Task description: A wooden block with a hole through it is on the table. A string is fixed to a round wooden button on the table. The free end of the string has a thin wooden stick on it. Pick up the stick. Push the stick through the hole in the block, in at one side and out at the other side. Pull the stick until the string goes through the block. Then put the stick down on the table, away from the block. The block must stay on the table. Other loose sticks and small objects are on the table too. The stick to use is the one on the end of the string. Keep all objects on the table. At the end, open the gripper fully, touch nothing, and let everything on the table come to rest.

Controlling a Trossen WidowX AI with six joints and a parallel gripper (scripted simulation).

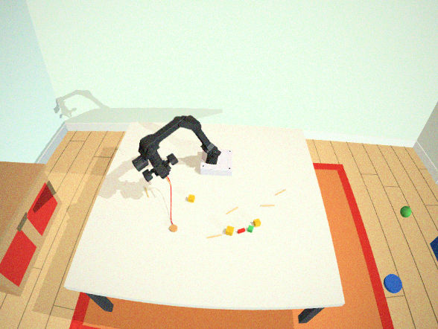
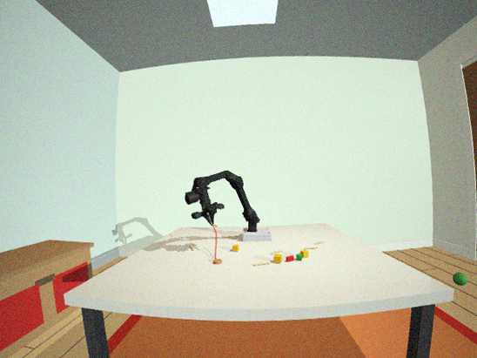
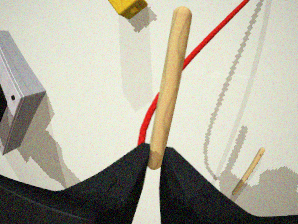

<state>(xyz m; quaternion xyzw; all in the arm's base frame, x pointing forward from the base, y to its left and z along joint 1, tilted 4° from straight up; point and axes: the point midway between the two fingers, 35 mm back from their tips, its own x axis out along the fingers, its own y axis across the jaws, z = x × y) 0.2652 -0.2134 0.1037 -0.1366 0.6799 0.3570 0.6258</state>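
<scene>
Now: the thin wooden stick 1 cm ahead of my gripper tip and 1 cm to the left of it. The rest, counted from my gripper tip: red block (18 cm ahead, 42 cm to the left, 13 cm below); yellow block (2 cm ahead, 14 cm to the left, 12 cm below); round wooden button (22 cm ahead, 8 cm to the left, 13 cm below).
</scene>
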